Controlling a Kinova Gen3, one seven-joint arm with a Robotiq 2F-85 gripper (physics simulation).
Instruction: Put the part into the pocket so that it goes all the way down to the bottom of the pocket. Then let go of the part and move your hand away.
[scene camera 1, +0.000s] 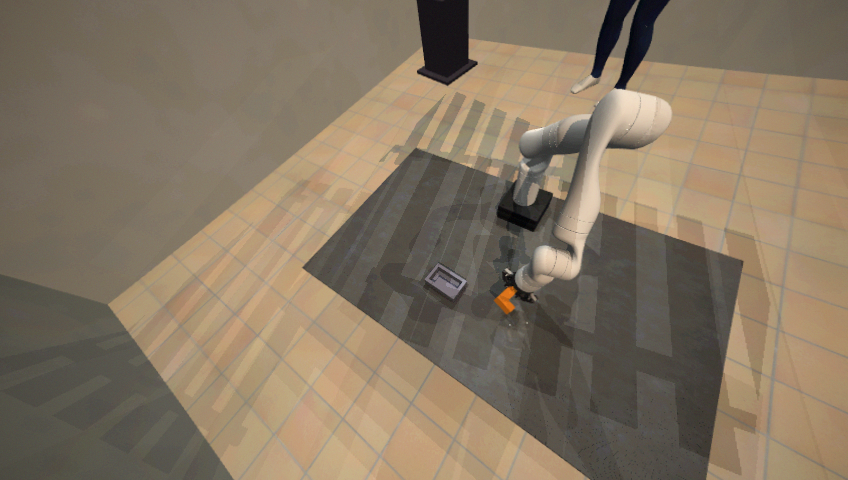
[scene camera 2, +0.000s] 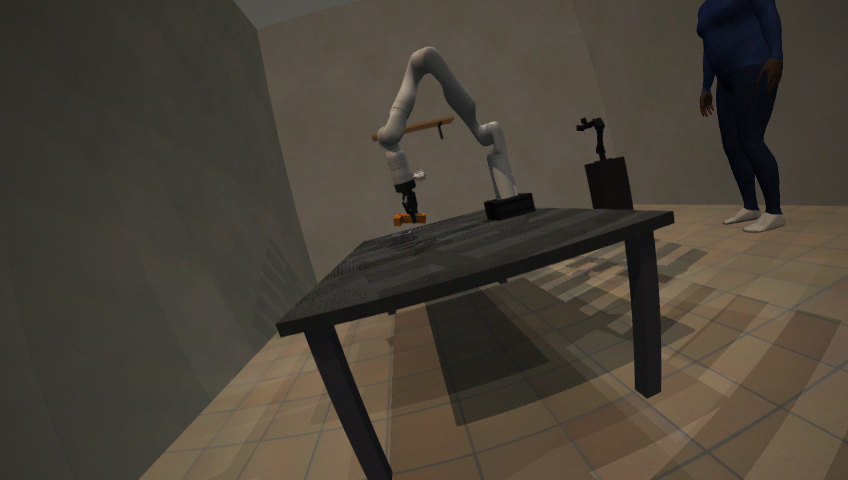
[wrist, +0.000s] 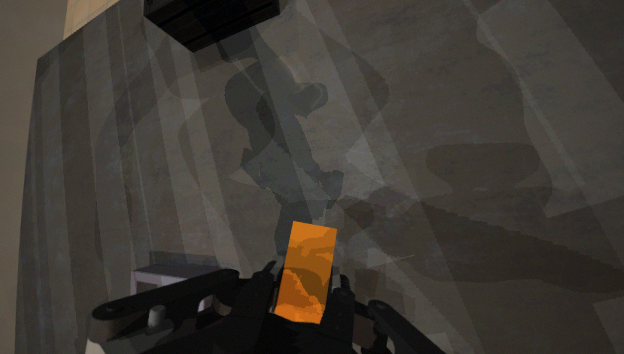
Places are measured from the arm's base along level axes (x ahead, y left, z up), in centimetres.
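Pixels of known places: gripper, between the fingertips: (scene camera 1: 510, 290) (scene camera 2: 416, 221) (wrist: 308, 273); arm's base, origin of its link: (scene camera 1: 524, 197) (scene camera 2: 506, 197).
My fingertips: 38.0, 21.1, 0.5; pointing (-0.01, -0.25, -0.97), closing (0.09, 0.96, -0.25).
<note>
Ahead of a thing's pixels: the offset from my fingertips to its top centre, as dx, dy, dz. Level surfaces: height alone.
The part, an orange L-shaped block @(+1.8, +1.7, +4.8) (scene camera 1: 505, 303) (scene camera 2: 399, 220) (wrist: 310, 250), is held above the table, apart from the pocket. My gripper (scene camera 1: 518, 289) (scene camera 2: 412, 215) (wrist: 308, 273) is shut on the part, with one finger on each side of it in the wrist view. The pocket is a recess in a grey-purple block @(+11.0, -21.3, -4.8) (scene camera 1: 440, 290) (scene camera 2: 402, 237) (wrist: 175, 271) on the table, to the left of the gripper in scene camera 1. In the wrist view the left finger linkage hides most of that block.
The dark table @(dz -8.4) (scene camera 1: 672, 285) (scene camera 2: 476, 255) (wrist: 450, 115) carries the arm's black base (scene camera 1: 523, 212) (scene camera 2: 509, 206) (wrist: 215, 20) behind the gripper. A person (scene camera 1: 630, 44) (scene camera 2: 743, 101) and a black pedestal (scene camera 1: 444, 41) (scene camera 2: 609, 184) stand beyond the table.
</note>
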